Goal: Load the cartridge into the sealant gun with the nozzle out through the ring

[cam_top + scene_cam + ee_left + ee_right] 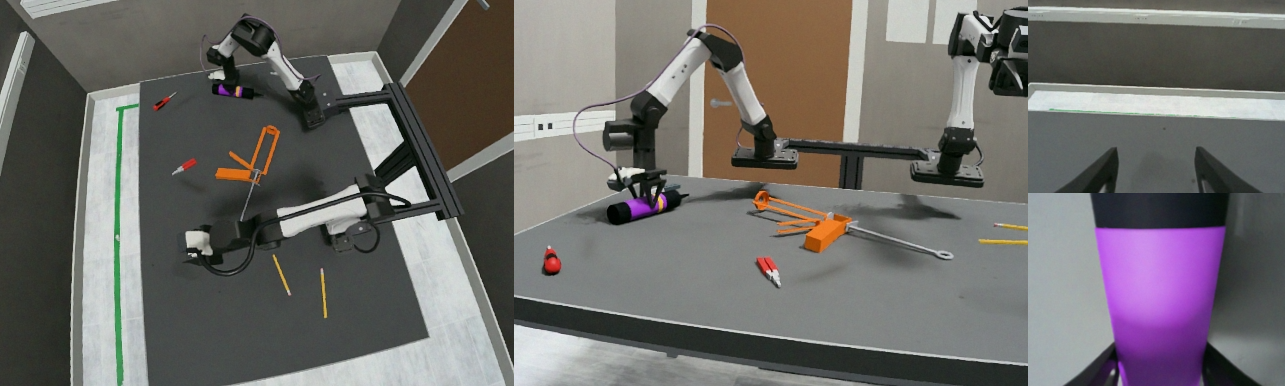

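Observation:
My right hand is 60 mm past the thumb plate, 530 mm to the right of it and 20 mm above it. Also, from my right hand: grey tool (280 mm behind, 110 mm to the right, 30 mm below); purple cartridge (20 mm behind, 10 mm to the left, 10 mm below); red screwdriver (360 mm ahead, 10 mm to the right, 20 mm below).

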